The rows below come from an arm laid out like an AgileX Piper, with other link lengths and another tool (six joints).
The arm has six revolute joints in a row. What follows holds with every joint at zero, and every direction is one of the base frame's. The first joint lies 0.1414 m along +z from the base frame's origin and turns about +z. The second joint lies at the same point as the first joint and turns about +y. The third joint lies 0.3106 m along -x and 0.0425 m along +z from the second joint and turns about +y. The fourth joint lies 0.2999 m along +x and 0.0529 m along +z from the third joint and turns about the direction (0.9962, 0, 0.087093). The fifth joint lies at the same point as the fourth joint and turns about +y. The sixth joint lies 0.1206 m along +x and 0.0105 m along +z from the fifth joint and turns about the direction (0.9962, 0, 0.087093). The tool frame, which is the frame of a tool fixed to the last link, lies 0.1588 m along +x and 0.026 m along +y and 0.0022 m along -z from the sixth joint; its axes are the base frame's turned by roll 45.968, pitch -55.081 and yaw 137.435 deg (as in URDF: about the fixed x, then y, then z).
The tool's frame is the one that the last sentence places.
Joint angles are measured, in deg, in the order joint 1, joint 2, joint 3, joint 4, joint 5, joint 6. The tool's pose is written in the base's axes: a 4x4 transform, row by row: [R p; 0 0 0 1], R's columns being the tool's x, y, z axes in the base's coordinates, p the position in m. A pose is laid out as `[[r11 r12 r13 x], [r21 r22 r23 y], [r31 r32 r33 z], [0 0 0 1]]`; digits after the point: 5 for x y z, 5 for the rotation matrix.
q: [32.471 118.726 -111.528 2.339 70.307 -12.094]
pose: [[0.23236 0.91313 0.33497 0.45002], [0.77990 -0.38071 0.49681 0.32556], [0.58118 0.14580 -0.80061 0.13686], [0 0 0 1]]
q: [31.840 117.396 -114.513 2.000 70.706 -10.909]
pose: [[0.22137 0.89180 0.39459 0.46347], [0.75088 -0.41405 0.51454 0.32538], [0.62224 0.18238 -0.76128 0.16895], [0 0 0 1]]
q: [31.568 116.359 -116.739 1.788 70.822 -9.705]
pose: [[0.21128 0.87288 0.43983 0.47182], [0.72495 -0.44176 0.52848 0.32669], [0.65560 0.20719 -0.72613 0.19434], [0 0 0 1]]
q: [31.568 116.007 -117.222 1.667 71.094 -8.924]
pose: [[0.21619 0.86603 0.45085 0.47233], [0.71701 -0.45424 0.52874 0.32667], [0.66270 0.20895 -0.71915 0.20082], [0 0 0 1]]
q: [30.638 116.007 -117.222 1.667 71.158 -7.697]
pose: [[0.24556 0.85055 0.46504 0.47749], [0.70421 -0.48620 0.51739 0.31940], [0.66617 0.20044 -0.71836 0.20094], [0 0 0 1]]
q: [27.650 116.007 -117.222 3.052 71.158 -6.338]
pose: [[0.30592 0.81695 0.48889 0.49064], [0.66486 -0.55087 0.50448 0.30042], [0.68145 0.17071 -0.71168 0.20203], [0 0 0 1]]
